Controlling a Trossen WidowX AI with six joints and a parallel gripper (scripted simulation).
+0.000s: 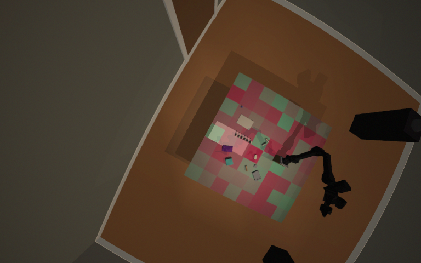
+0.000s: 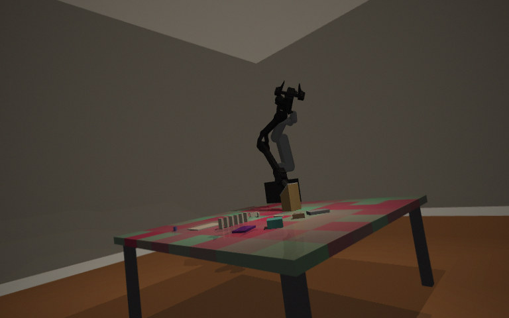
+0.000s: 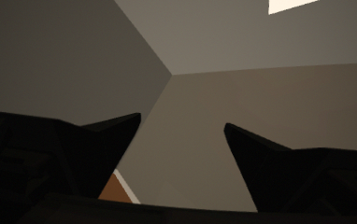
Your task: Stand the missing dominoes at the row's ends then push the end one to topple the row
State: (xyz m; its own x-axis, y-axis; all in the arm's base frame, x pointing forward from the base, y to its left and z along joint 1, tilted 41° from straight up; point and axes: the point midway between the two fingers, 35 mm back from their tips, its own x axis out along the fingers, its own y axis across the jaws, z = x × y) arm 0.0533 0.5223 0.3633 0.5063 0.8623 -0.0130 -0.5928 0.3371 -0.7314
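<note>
Now: the brown block 23 cm ahead of my gripper tip, 8 cm to the left of it and 76 cm below it. Also, from my gripper tip: grey slab (9 cm ahead, 10 cm to the left, 77 cm below); teal block (44 cm ahead, 10 cm to the left, 76 cm below); beige card (48 cm ahead, 36 cm to the right, 77 cm below).
</note>
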